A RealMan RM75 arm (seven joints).
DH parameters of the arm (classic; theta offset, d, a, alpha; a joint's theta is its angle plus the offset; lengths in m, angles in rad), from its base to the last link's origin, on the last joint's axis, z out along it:
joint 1: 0 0.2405 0 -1.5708
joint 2: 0 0 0 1.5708
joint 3: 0 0.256 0 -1.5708
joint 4: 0 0 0 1.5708
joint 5: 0 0.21 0 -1.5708
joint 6: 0 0 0 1.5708
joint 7: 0 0.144 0 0
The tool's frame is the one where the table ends.
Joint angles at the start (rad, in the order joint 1, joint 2, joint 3, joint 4, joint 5, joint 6, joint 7):
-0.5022 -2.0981 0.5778 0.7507 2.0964 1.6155 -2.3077
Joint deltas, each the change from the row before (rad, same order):
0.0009 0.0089 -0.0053 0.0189 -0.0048 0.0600 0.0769
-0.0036 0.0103 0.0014 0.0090 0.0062 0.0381 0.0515
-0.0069 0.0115 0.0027 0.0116 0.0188 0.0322 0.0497
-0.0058 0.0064 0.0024 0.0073 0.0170 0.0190 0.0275
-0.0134 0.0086 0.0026 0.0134 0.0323 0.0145 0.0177
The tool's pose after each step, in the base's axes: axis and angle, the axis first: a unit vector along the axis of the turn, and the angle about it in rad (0 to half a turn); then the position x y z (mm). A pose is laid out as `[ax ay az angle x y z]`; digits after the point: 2 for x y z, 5 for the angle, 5 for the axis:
[-0.77631 -0.56913 -0.27097 3.09042 -268.87 318.59 22.93]
[-0.79858 -0.54098 -0.26385 3.09976 -266.68 316.49 27.59]
[-0.82115 -0.51308 -0.24994 3.10383 -265.34 315.35 32.18]
[-0.83422 -0.49711 -0.23868 3.10840 -264.55 314.69 34.37]
[-0.84789 -0.48278 -0.21909 3.10764 -263.52 316.36 37.55]

